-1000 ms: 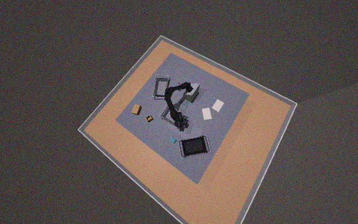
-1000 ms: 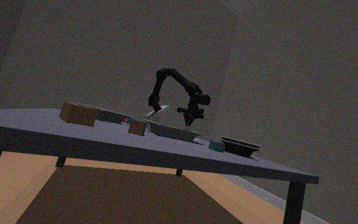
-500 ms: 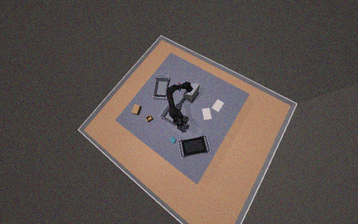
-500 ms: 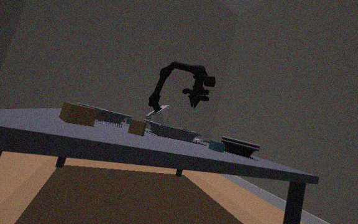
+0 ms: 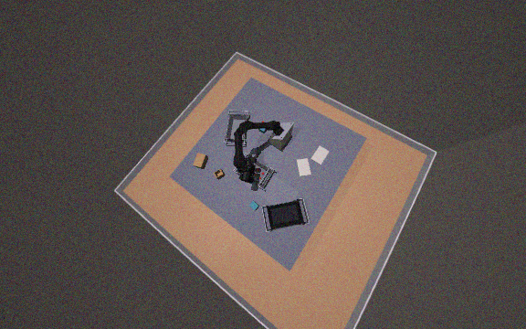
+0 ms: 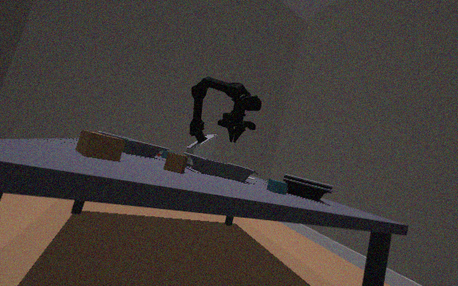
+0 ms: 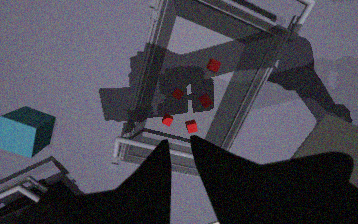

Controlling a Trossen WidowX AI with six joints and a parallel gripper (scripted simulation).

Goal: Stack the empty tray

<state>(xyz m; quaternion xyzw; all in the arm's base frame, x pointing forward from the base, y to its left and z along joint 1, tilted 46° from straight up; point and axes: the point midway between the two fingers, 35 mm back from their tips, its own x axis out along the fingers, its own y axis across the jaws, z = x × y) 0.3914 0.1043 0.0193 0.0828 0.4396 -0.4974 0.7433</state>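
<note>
Now: gripper tip 23 cm past the grey tray, 44 cm to the left of it and 12 cm above it.
</note>
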